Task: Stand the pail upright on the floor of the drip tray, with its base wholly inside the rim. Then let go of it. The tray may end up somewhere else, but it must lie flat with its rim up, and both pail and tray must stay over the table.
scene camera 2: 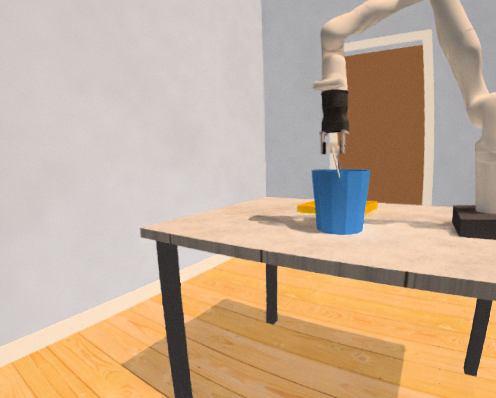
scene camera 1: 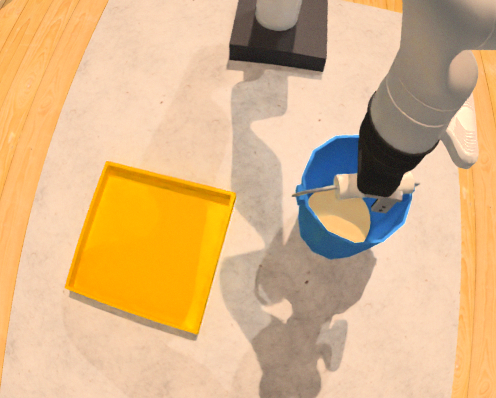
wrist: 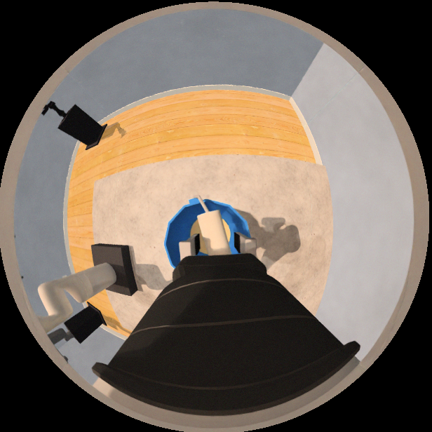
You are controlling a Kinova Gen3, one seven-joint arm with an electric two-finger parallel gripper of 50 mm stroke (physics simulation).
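Seen in the pictures: gripper, fingertip midpoint: (scene camera 2: 333, 153) (scene camera 1: 379, 188); arm's base, link origin: (scene camera 2: 492, 210) (scene camera 1: 276, 15).
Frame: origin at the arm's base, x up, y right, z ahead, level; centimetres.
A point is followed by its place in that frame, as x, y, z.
Observation:
The blue pail (scene camera 1: 327, 242) @[6.2, -18.5, 47.6] (scene camera 2: 341, 202) @[3.2, -27.5, 36.9] (wrist: 176, 235) stands upright on the table, beside the tray and apart from it. Its wire handle is raised above the mouth, with a cream grip (scene camera 1: 347, 186) @[19.3, -17.7, 44.0] (wrist: 212, 229) across the top. My gripper (scene camera 1: 378, 196) @[16.3, -22.6, 41.7] (scene camera 2: 333, 148) @[16.3, -22.6, 41.7] (wrist: 216, 240) is open and points down above the pail, one finger on each side of the grip. In scene camera 1 the wrist hides one finger and part of the grip. The yellow drip tray (scene camera 1: 140, 245) @[-5.6, 11.0, 53.6] (scene camera 2: 371, 206) @[-4.0, 13.5, 40.8] lies flat with its rim up; the pail partly hides it in scene camera 2.
The robot's dark base plate (scene camera 1: 245, 50) @[-2.0, 4.0, 10.6] (scene camera 2: 465, 225) @[-2.7, -12.4, 7.0] (wrist: 106, 254) sits on the table (scene camera 1: 120, 115) @[-6.0, 24.8, 29.8] (scene camera 2: 225, 230) @[-6.0, -41.2, 67.7] (wrist: 145, 195), behind the tray and pail in scene camera 1. The table's right edge is a short way beyond the pail in that view.

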